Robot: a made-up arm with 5 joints.
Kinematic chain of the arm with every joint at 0, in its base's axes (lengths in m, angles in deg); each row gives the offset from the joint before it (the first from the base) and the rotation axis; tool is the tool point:
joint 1: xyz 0 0 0.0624 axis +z
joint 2: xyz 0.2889 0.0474 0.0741 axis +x
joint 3: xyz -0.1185 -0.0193 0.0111 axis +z
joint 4: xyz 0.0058 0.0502 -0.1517 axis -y
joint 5: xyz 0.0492 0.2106 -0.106 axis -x
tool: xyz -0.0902 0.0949 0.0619
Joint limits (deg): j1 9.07..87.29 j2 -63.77..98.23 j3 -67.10..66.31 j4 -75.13..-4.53 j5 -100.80..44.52
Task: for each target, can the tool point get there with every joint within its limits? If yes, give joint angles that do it. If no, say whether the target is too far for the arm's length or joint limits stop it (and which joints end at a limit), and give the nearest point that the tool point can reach.
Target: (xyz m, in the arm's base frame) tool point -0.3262 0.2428 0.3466
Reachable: yes | joints 79.28 58.17 -10.39 -35.92 5.29
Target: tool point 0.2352 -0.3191 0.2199
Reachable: no: joint limits stop it (at a limit: joint 1, joint 2, joint 3, joint 5) | nearest point 0.0898 -0.2249 0.0465 | short by 0.245 m
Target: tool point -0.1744 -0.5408 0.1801
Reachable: no: joint limits stop it (at a limit: joint 1, joint 2, joint 3, joint 4, joint 5) | nearest point -0.1885 -0.2132 0.1677 | short by 0.328 m
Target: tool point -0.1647 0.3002 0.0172
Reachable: yes | joints 21.58 3.35 24.44 -59.87 10.15
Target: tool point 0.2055 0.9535 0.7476
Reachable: no: too far | nearest point 0.1127 0.5229 0.3943 | short by 0.565 m
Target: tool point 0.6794 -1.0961 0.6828
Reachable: no: too far | nearest point 0.0909 -0.2249 0.0456 | short by 1.229 m
